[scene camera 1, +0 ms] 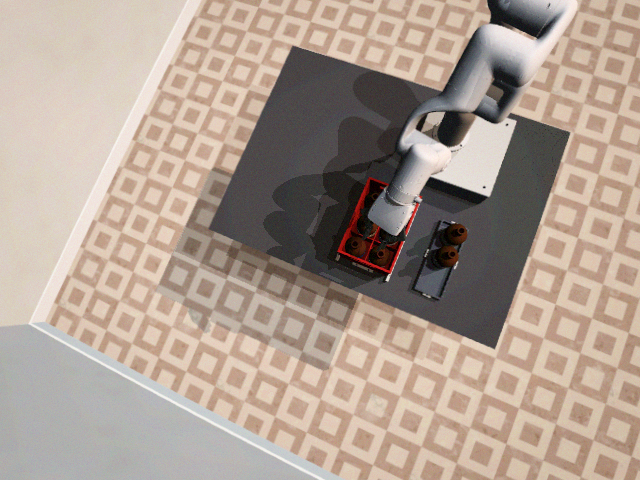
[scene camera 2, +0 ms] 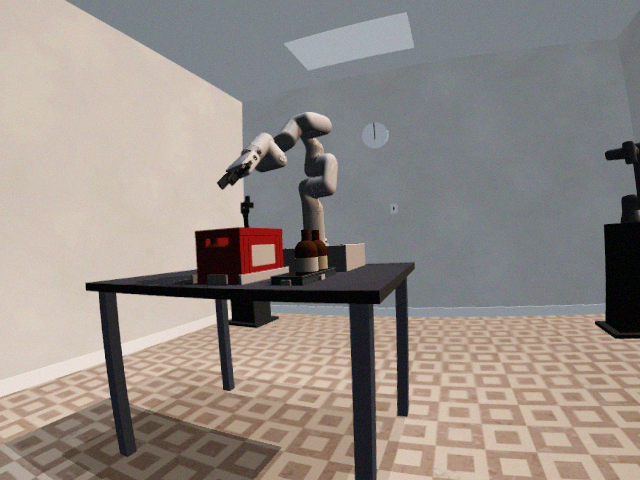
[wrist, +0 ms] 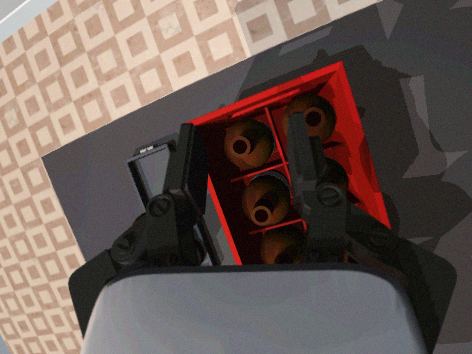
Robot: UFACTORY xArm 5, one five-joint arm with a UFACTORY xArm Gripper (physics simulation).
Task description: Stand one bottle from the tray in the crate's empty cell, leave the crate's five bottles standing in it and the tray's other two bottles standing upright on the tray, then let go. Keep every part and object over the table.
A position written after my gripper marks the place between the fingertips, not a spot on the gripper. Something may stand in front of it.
Observation:
I see my gripper [scene camera 1: 371,243] and a brown bottle [wrist: 248,144].
My gripper also shows in scene camera 2 [scene camera 2: 224,184] and in the wrist view [wrist: 244,136].

